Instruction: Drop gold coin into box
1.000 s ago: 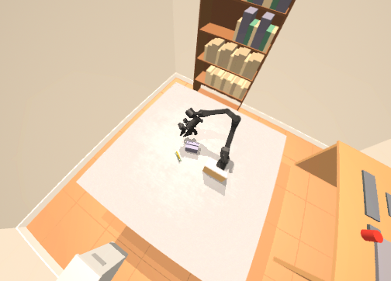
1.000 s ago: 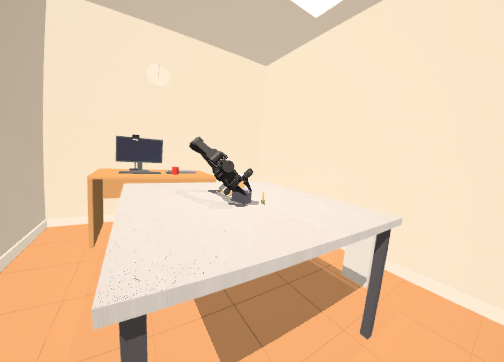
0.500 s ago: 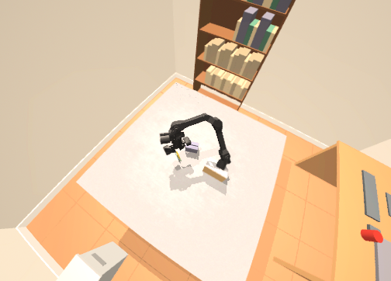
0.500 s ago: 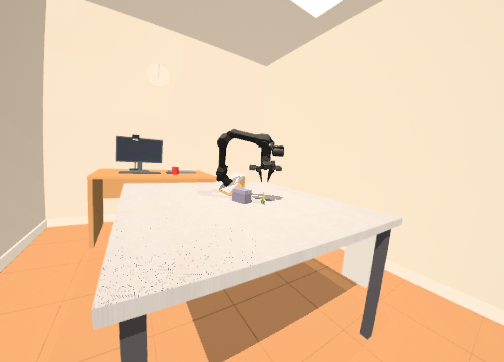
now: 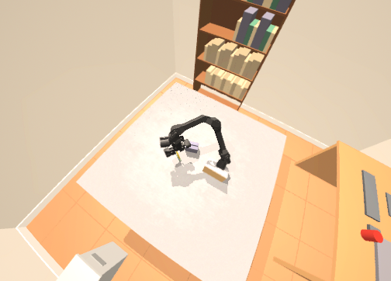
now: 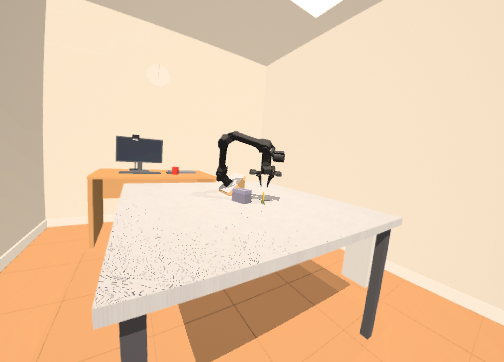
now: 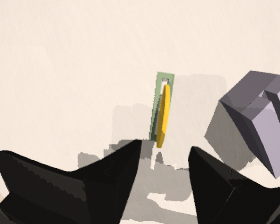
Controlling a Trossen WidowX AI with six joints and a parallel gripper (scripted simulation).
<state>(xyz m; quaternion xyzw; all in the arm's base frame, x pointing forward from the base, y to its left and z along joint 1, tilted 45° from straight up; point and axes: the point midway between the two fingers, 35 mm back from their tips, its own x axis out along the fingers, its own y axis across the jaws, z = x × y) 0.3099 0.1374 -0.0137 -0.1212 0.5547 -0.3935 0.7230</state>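
Now: the gold coin 6 cm below my gripper tip.
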